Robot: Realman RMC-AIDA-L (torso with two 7-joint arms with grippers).
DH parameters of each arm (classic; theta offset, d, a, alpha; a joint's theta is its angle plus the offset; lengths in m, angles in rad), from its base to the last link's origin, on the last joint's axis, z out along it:
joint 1: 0 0.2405 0 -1.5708
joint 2: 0 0 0 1.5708
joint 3: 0 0.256 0 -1.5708
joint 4: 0 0 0 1.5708
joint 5: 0 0.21 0 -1.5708
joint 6: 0 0 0 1.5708
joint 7: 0 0.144 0 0
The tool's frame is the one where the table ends.
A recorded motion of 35 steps. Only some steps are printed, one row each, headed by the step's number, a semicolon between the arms.
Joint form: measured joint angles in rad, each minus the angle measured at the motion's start. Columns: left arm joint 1, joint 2, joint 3, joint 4, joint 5, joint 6, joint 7; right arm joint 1, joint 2, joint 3, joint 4, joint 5, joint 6, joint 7.
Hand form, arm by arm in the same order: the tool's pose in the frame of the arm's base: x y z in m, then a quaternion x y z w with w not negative. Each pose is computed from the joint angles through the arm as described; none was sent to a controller.
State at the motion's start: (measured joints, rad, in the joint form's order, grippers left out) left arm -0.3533 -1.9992 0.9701 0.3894 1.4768 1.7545 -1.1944; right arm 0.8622 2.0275 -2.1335 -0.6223 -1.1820 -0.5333 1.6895
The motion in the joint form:
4: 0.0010 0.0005 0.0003 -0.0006 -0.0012 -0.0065 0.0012; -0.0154 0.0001 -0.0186 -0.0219 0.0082 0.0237 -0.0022
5: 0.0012 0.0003 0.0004 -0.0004 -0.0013 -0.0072 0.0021; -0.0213 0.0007 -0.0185 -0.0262 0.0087 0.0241 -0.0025
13: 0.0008 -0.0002 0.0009 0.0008 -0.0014 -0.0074 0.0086; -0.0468 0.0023 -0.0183 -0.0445 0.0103 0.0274 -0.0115
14: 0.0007 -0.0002 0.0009 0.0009 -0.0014 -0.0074 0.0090; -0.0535 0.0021 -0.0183 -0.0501 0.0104 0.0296 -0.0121
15: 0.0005 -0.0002 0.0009 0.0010 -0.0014 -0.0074 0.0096; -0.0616 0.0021 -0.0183 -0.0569 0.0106 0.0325 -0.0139
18: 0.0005 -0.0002 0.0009 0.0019 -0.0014 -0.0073 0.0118; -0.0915 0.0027 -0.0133 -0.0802 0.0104 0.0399 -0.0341
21: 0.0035 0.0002 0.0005 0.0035 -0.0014 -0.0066 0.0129; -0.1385 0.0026 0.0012 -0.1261 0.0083 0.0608 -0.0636
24: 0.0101 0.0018 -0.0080 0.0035 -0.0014 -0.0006 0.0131; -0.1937 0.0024 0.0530 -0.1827 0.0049 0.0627 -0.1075
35: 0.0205 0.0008 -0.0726 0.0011 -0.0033 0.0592 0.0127; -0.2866 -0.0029 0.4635 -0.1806 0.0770 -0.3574 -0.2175
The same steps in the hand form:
4: -0.2820 0.2611 0.0020 -0.87565 -0.23403 -0.41173 0.09460; 0.1372 0.3833 -0.1423 -0.97092 0.14602 0.08146 0.17132
5: -0.2820 0.2611 0.0019 -0.87574 -0.23379 -0.41156 0.09504; 0.1379 0.3821 -0.1426 -0.97063 0.14772 0.08284 0.17085
13: -0.2817 0.2613 0.0018 -0.87670 -0.23031 -0.41123 0.09620; 0.1411 0.3776 -0.1434 -0.96977 0.15110 0.08750 0.17046
14: -0.2817 0.2613 0.0018 -0.87677 -0.23005 -0.41120 0.09628; 0.1418 0.3767 -0.1433 -0.96932 0.15247 0.08885 0.17109
15: -0.2816 0.2614 0.0018 -0.87687 -0.22965 -0.41118 0.09637; 0.1427 0.3756 -0.1433 -0.96884 0.15365 0.09049 0.17193
18: -0.2815 0.2615 0.0019 -0.87725 -0.22825 -0.41102 0.09689; 0.1458 0.3719 -0.1428 -0.96775 0.15279 0.09623 0.17567
21: -0.2822 0.2608 0.0023 -0.87725 -0.22817 -0.41081 0.09795; 0.1478 0.3686 -0.1398 -0.96431 0.15096 0.10935 0.18806
24: -0.2840 0.2592 0.0043 -0.87531 -0.22971 -0.41332 0.10120; 0.1466 0.3689 -0.1303 -0.95782 0.14964 0.13456 0.20516
35: -0.2834 0.2553 0.0153 -0.86109 -0.22320 -0.44351 0.10955; 0.1468 0.3813 -0.0592 -0.91968 0.19096 0.29616 0.17328

